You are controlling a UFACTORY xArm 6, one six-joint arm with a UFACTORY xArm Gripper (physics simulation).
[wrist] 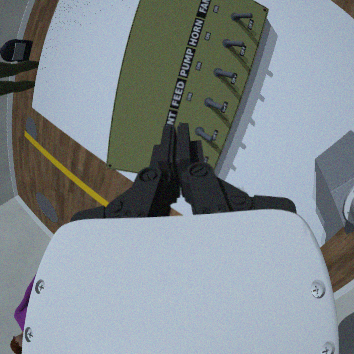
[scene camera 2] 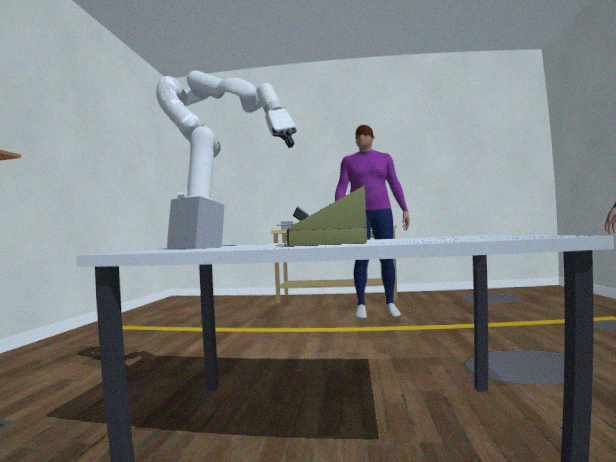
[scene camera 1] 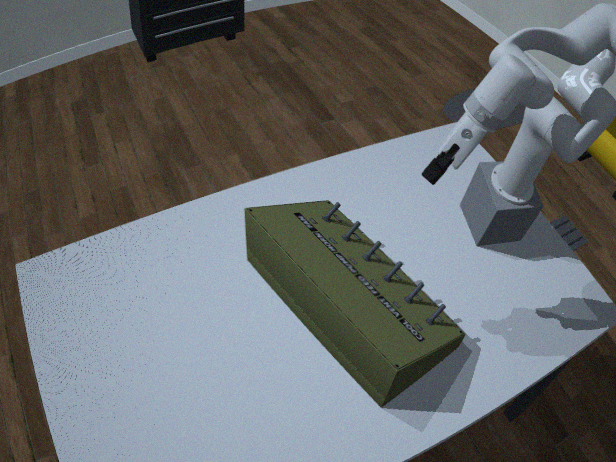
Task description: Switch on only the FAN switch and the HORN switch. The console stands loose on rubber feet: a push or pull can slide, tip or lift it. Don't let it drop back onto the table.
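Where they show: gripper, fingertip midpoint: (wrist: 178, 142) (scene camera 2: 291, 145) (scene camera 1: 428, 178); arm's base, origin of the base link: (scene camera 2: 198, 201) (scene camera 1: 512, 184).
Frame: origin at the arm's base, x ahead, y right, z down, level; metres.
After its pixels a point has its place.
A green wedge-shaped console (scene camera 1: 320, 280) @[x 0.584, y 0.029, z 0.007 m] (scene camera 2: 330, 225) @[x 0.504, y 0.279, z 0.123 m] (wrist: 145, 85) @[x 0.546, y -0.010, z 0.026 m] sits flat on the table, with a row of grey lever switches. The FAN lever (scene camera 1: 332, 212) @[x 0.421, y 0.209, z 0.070 m] (wrist: 242, 17) @[x 0.414, y 0.208, z 0.069 m] is at one end of the row, and the HORN lever (scene camera 1: 351, 231) @[x 0.417, y 0.139, z 0.071 m] (wrist: 234, 44) @[x 0.409, y 0.138, z 0.066 m] is beside it. In the wrist view both lean toward their OFF marks, as do the PUMP lever (wrist: 225, 75) @[x 0.403, y 0.066, z 0.064 m] and the FEED lever (wrist: 215, 104) @[x 0.399, y 0.000, z 0.063 m]. My gripper (scene camera 1: 429, 179) @[x 0.383, y -0.011, z -0.212 m] (scene camera 2: 291, 145) @[x 0.383, y -0.011, z -0.212 m] (wrist: 178, 142) @[x 0.383, y -0.011, z -0.212 m] is shut and empty, high above the table, apart from the console. Its fingers hide part of the VENT label in the wrist view.
The white table (scene camera 1: 150, 350) @[x 0.948, y 0.161, z 0.184 m] (scene camera 2: 450, 245) @[x 0.783, y 0.540, z 0.191 m] carries the console and the arm's grey base block (scene camera 1: 505, 220) @[x 0.054, y -0.048, z 0.064 m] (scene camera 2: 195, 222) @[x 0.020, y 0.108, z 0.087 m]. A person in a purple top (scene camera 2: 369, 175) stands behind the table. A dark drawer cabinet (scene camera 1: 190, 25) stands on the floor beyond the table.
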